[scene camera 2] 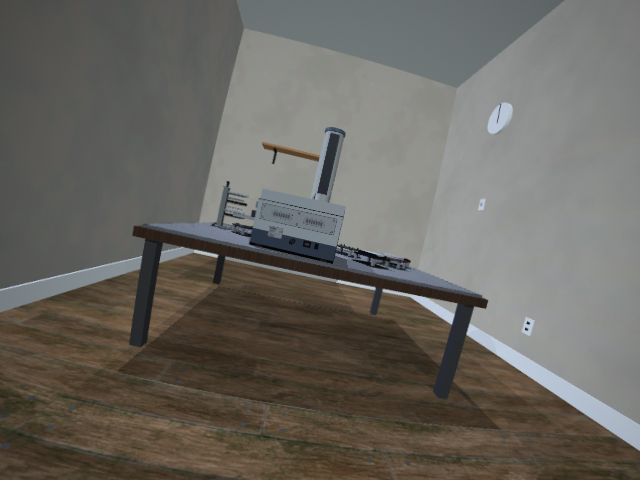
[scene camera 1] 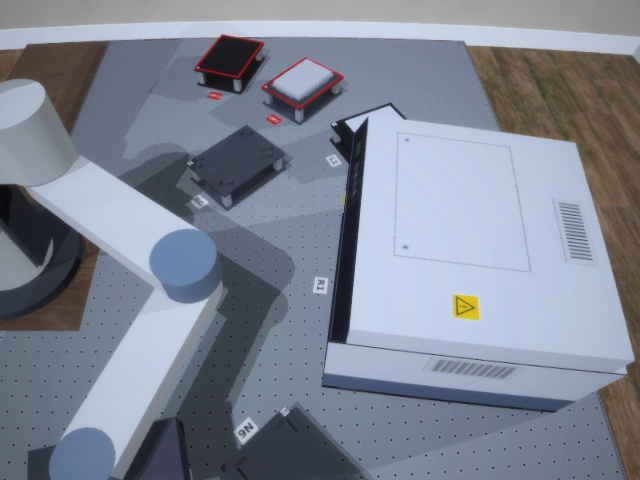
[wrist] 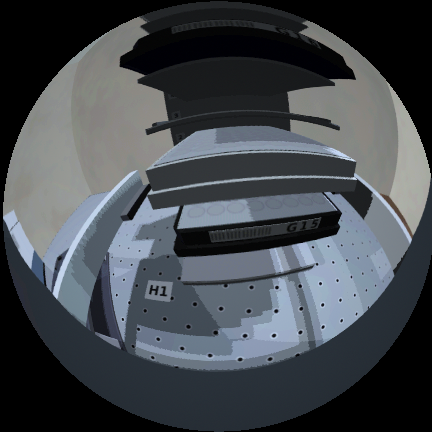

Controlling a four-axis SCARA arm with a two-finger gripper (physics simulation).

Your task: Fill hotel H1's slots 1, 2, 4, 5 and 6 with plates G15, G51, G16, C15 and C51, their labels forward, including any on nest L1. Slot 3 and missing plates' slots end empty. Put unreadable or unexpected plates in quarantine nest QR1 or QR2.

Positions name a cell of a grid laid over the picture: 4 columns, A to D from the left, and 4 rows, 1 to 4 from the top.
My gripper (wrist: C2) holds nothing. Also in view: a white plate (scene camera 1: B1).
The wrist view does not show the white plate: it is out of frame.
